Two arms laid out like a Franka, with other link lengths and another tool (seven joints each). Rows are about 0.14 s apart.
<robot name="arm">
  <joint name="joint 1" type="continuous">
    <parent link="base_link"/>
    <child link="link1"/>
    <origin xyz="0 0 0.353" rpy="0 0 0"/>
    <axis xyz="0 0 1"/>
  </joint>
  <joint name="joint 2" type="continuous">
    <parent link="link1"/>
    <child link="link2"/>
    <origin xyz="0 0 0" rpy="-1.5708 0 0"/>
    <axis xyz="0 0 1"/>
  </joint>
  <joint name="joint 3" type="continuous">
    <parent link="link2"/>
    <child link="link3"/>
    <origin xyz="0 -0.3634 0" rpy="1.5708 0 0"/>
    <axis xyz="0 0 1"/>
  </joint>
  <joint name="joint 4" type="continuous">
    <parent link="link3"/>
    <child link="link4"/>
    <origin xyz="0.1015 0 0" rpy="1.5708 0 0"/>
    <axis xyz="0 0 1"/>
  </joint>
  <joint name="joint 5" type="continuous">
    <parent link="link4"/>
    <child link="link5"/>
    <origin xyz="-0.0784 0.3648 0" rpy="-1.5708 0 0"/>
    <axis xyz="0 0 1"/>
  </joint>
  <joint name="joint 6" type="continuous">
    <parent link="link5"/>
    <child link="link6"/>
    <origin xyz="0 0 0" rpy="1.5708 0 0"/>
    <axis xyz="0 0 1"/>
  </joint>
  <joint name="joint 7" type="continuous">
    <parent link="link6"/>
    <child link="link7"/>
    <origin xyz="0.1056 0 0" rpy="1.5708 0 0"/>
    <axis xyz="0 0 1"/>
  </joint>
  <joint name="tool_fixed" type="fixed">
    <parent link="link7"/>
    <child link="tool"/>
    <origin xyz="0.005 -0.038 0.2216" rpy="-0.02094 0 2.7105"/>
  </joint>
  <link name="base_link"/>
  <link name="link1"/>
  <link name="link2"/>
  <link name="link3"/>
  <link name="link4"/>
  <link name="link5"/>
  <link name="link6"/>
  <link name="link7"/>
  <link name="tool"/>
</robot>
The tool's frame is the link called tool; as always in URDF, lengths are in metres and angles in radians. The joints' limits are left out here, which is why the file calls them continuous.
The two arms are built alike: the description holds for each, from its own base.
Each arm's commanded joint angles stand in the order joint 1, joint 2, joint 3, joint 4, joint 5, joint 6, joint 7.
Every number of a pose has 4 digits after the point.
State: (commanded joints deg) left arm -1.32 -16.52 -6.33 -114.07 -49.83 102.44 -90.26; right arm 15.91 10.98 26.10 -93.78 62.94 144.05 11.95
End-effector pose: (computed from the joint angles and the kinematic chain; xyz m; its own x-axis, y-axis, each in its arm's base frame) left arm 0.4372 -0.2172 0.6067 0.4351 -0.5977 0.6734 -0.9002 -0.3025 0.3132; right arm 0.5691 0.5355 0.6438 -0.9355 0.0180 -0.3528 -0.3131 0.4204 0.8516
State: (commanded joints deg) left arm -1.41 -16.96 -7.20 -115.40 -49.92 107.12 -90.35; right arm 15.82 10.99 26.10 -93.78 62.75 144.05 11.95
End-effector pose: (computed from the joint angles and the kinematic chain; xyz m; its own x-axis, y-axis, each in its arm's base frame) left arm 0.4467 -0.2198 0.6029 0.4358 -0.5824 0.6862 -0.8968 -0.3458 0.2761; right arm 0.5699 0.5347 0.6436 -0.9348 0.0179 -0.3547 -0.3145 0.4227 0.8500
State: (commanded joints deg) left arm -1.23 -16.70 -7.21 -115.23 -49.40 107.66 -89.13; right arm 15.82 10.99 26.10 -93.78 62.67 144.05 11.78
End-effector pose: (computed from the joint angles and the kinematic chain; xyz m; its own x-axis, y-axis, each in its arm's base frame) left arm 0.4509 -0.2162 0.6010 0.4174 -0.5925 0.6890 -0.9046 -0.3432 0.2529; right arm 0.5698 0.5347 0.6435 -0.9335 0.0159 -0.3581 -0.3181 0.4234 0.8482
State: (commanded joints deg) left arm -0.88 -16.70 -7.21 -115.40 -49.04 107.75 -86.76; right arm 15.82 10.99 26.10 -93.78 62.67 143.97 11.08
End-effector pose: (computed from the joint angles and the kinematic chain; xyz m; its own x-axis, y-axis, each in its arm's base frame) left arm 0.4524 -0.2112 0.5977 0.3844 -0.6090 0.6939 -0.9188 -0.3258 0.2231; right arm 0.5691 0.5350 0.6435 -0.9299 0.0093 -0.3678 -0.3296 0.4233 0.8439
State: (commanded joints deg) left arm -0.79 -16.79 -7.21 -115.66 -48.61 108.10 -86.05; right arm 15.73 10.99 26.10 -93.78 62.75 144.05 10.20
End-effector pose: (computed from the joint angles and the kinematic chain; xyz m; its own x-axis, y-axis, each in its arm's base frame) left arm 0.4531 -0.2086 0.5952 0.3745 -0.6169 0.6923 -0.9223 -0.3245 0.2097; right arm 0.5696 0.5340 0.6437 -0.9249 0.0059 -0.3803 -0.3422 0.4235 0.8388
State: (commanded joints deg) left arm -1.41 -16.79 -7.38 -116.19 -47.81 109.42 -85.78; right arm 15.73 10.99 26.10 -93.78 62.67 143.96 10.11
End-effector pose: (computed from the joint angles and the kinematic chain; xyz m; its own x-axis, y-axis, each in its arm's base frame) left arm 0.4540 -0.2110 0.5901 0.3645 -0.6294 0.6863 -0.9256 -0.3256 0.1930; right arm 0.5693 0.5343 0.6435 -0.9242 0.0031 -0.3818 -0.3446 0.4239 0.8376
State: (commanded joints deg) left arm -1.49 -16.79 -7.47 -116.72 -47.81 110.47 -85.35; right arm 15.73 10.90 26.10 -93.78 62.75 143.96 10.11
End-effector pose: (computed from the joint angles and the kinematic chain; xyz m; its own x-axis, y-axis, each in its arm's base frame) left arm 0.4560 -0.2106 0.5865 0.3614 -0.6298 0.6876 -0.9257 -0.3309 0.1835; right arm 0.5688 0.5341 0.6447 -0.9240 0.0040 -0.3824 -0.3449 0.4228 0.8380
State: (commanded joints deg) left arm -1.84 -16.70 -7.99 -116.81 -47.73 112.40 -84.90; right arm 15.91 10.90 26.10 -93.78 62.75 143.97 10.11
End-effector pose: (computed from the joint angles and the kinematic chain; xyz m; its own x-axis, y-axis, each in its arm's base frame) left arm 0.4602 -0.2151 0.5864 0.3450 -0.6328 0.6932 -0.9292 -0.3348 0.1568; right arm 0.5672 0.5359 0.6447 -0.9240 0.0012 -0.3824 -0.3463 0.4218 0.8380
